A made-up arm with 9 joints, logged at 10 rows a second.
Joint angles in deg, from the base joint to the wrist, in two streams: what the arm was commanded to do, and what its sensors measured. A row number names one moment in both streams.
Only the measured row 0 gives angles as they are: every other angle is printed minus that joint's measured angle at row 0.
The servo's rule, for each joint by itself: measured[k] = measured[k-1] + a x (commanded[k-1-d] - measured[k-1]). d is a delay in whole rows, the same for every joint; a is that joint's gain. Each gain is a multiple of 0.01, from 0.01 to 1. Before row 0 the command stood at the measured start. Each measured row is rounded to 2 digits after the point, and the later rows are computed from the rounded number. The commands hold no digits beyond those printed.
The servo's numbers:
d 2
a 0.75 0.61 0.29 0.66 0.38 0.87 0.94 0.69 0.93
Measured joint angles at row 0: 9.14 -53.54 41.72 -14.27 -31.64 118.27 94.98 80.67 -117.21
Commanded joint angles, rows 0 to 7: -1.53 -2.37 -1.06 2.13 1.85 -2.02 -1.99 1.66 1.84; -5.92 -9.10 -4.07 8.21 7.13 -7.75 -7.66 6.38 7.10; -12.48 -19.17 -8.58 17.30 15.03 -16.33 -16.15 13.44 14.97; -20.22 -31.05 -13.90 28.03 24.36 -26.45 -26.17 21.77 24.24; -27.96 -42.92 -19.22 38.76 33.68 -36.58 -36.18 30.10 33.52; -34.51 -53.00 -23.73 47.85 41.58 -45.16 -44.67 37.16 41.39; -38.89 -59.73 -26.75 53.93 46.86 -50.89 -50.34 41.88 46.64; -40.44 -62.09 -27.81 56.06 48.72 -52.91 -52.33 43.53 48.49
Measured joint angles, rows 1 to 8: 0.00 0.00 0.00 0.00 0.00 0.00 0.00 0.00 0.00; 0.00 0.00 0.00 0.00 0.00 0.00 0.00 0.00 0.00; -1.15 -1.45 -0.31 1.41 0.70 -1.76 -1.87 1.15 1.71; -4.73 -6.12 -1.40 5.90 3.14 -6.97 -7.31 4.76 6.72; -10.54 -14.08 -3.48 13.42 7.66 -15.11 -15.62 10.75 14.39; -17.80 -24.43 -6.50 23.06 14.01 -24.98 -25.54 18.35 23.55; -25.42 -35.71 -10.19 33.42 21.48 -35.07 -35.54 26.46 32.82; -32.24 -46.26 -14.12 42.94 29.12 -43.85 -44.12 33.84 40.79
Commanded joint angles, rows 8 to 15: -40.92 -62.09 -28.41 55.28 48.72 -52.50 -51.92 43.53 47.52; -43.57 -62.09 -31.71 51.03 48.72 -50.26 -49.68 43.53 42.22; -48.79 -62.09 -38.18 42.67 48.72 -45.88 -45.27 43.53 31.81; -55.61 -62.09 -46.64 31.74 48.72 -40.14 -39.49 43.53 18.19; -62.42 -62.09 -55.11 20.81 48.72 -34.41 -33.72 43.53 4.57; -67.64 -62.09 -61.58 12.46 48.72 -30.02 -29.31 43.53 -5.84; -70.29 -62.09 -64.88 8.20 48.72 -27.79 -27.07 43.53 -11.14; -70.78 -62.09 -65.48 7.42 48.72 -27.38 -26.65 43.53 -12.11
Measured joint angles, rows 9 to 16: -37.23 -54.48 -17.78 50.19 35.86 -49.97 -49.97 39.39 46.23; -39.64 -59.12 -20.69 54.06 40.75 -52.53 -52.19 42.25 48.33; -40.60 -60.93 -22.93 54.87 43.78 -52.50 -51.94 43.13 47.58; -42.83 -61.64 -25.48 52.34 45.66 -50.55 -49.82 43.41 42.60; -47.30 -61.91 -29.16 45.96 46.82 -46.49 -45.54 43.49 32.57; -53.53 -62.02 -34.23 36.57 47.54 -40.97 -39.85 43.52 19.20; -60.20 -62.06 -40.29 26.17 47.99 -35.26 -34.09 43.53 5.59; -65.78 -62.08 -46.46 17.12 48.27 -30.70 -29.60 43.53 -5.04
